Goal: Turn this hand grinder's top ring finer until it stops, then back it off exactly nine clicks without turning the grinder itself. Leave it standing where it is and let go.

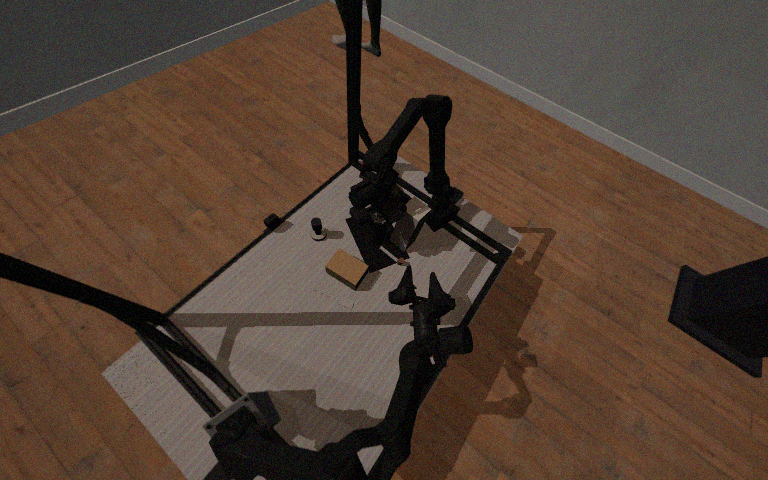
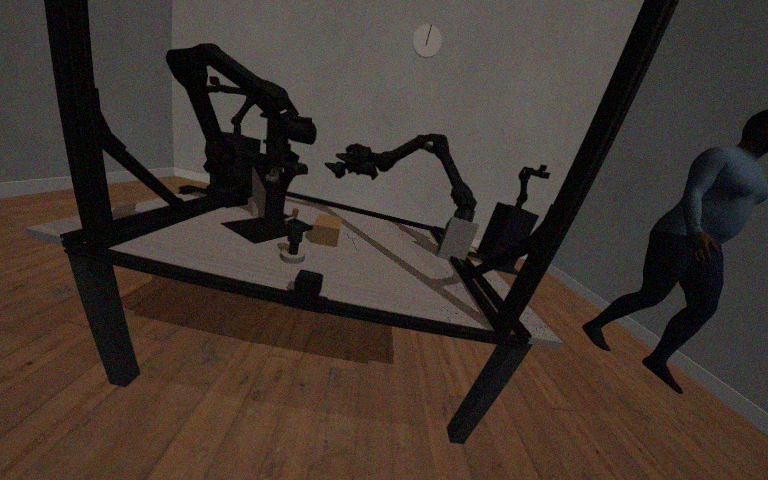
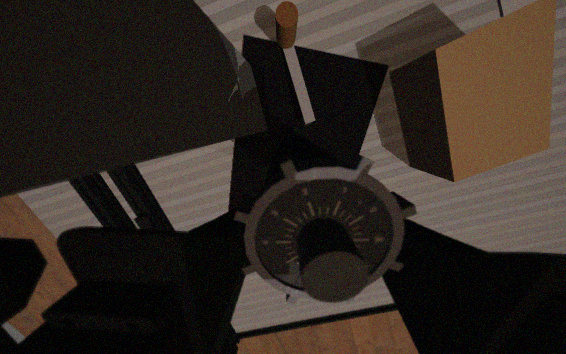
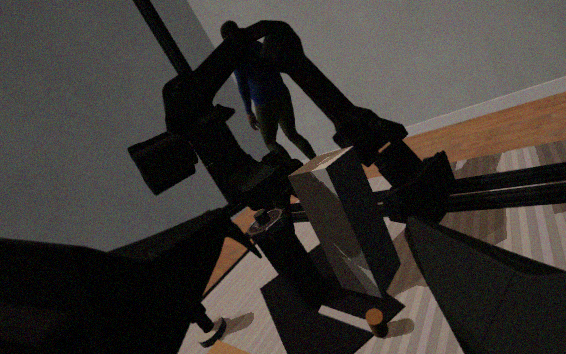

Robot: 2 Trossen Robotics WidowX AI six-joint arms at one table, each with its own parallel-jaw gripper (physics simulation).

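Where they show: left gripper, fingertip midpoint: point(image 1: 377, 220) point(image 2: 275, 192) point(image 3: 309, 203) point(image 4: 277, 244); right gripper, fingertip midpoint: point(image 1: 421, 269) point(image 2: 330, 159) point(image 4: 316, 221); left arm's base, link origin: point(image 1: 441, 207) point(image 2: 227, 183) point(image 4: 410, 176); right arm's base, link origin: point(image 1: 238, 426) point(image 2: 462, 224).
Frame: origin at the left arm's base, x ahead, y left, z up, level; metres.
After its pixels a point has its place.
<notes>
The hand grinder point(image 1: 380, 228) @(x 0.270, y -0.024, z 0.049 m) point(image 2: 274, 205) @(x 0.275, y -0.071, z 0.007 m) point(image 4: 285, 253) @(x 0.266, y -0.022, z 0.042 m) is a dark column standing upright on a black base plate point(image 1: 372, 248) @(x 0.295, y -0.021, z -0.070 m) point(image 3: 334, 88) @(x 0.300, y 0.032, z -0.070 m) at the far side of the table. Its grey top ring point(image 3: 324, 174) @(x 0.257, y -0.022, z 0.090 m) point(image 4: 271, 218) @(x 0.249, y -0.043, z 0.088 m) has tick marks around a dark centre knob. My left gripper point(image 1: 377, 210) @(x 0.260, y -0.057, z 0.044 m) point(image 2: 279, 173) point(image 3: 309, 203) @(x 0.260, y -0.057, z 0.044 m) comes down from above and is shut on the top ring, one finger on each side. A crank arm with a wooden knob point(image 1: 402, 261) @(x 0.244, y 0.089, z -0.039 m) point(image 3: 286, 21) @(x 0.245, y 0.079, z -0.037 m) point(image 4: 374, 317) @(x 0.245, y 0.085, z -0.038 m) lies on the base plate. My right gripper point(image 1: 418, 281) @(x 0.294, y 0.186, z 0.161 m) point(image 2: 334, 168) @(x 0.294, y 0.186, z 0.161 m) is open and empty, held in the air well away from the grinder.
A tall grey box point(image 4: 334, 225) @(x 0.202, y 0.028, z 0.053 m) point(image 1: 403, 230) @(x 0.205, y 0.020, z 0.042 m) stands right beside the grinder. A wooden block point(image 1: 347, 268) @(x 0.425, y 0.018, z -0.013 m) point(image 2: 325, 229) @(x 0.443, y -0.046, z -0.022 m) lies in front of it. A small black knob on a white disc point(image 1: 317, 229) @(x 0.437, y -0.160, z -0.007 m) point(image 2: 293, 243) @(x 0.436, y -0.185, z -0.027 m) stands to the left. A person point(image 4: 264, 91) walks behind the table.
</notes>
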